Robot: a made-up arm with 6 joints.
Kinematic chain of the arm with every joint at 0, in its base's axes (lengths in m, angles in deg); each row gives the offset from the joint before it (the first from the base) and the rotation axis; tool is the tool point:
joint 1: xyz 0 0 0.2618 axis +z
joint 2: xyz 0 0 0 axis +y
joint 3: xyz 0 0 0.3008 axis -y
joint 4: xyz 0 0 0 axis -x
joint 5: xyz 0.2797 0 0 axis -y
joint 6: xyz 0 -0.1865 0 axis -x
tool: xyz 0 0 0
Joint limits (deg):
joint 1: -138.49..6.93
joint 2: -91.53..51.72
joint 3: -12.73..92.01
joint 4: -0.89..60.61
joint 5: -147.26..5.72
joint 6: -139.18..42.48
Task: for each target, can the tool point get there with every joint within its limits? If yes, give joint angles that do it. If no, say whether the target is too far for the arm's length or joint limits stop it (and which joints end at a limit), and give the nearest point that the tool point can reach.
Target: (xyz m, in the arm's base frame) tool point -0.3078 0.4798 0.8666
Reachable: no: too far | nearest point -0.2337 0.3643 0.7209 | short by 0.200 m
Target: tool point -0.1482 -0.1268 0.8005
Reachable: yes | joints -68.53 -13.74 41.75 8.70 -121.36 -5.18
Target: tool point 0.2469 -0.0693 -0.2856
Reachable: no: joint limits stop it (at a limit: joint 1, joint 2, joint 3, joint 4) | nearest point 0.3741 -0.1424 0.1945 | short by 0.502 m
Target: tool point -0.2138 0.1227 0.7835
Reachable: yes | joints -73.37 -39.60 32.39 24.47 -36.14 20.34
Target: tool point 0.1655 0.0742 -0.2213
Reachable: no: joint limits stop it (at a limit: joint 1, joint 2, joint 3, joint 4) | nearest point 0.3741 -0.1424 0.1945 | short by 0.513 m
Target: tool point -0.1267 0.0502 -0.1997
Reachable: no: joint limits stop it (at a limit: joint 1, joint 2, joint 3, joint 4) | nearest point -0.3888 -0.0951 0.1945 | short by 0.495 m
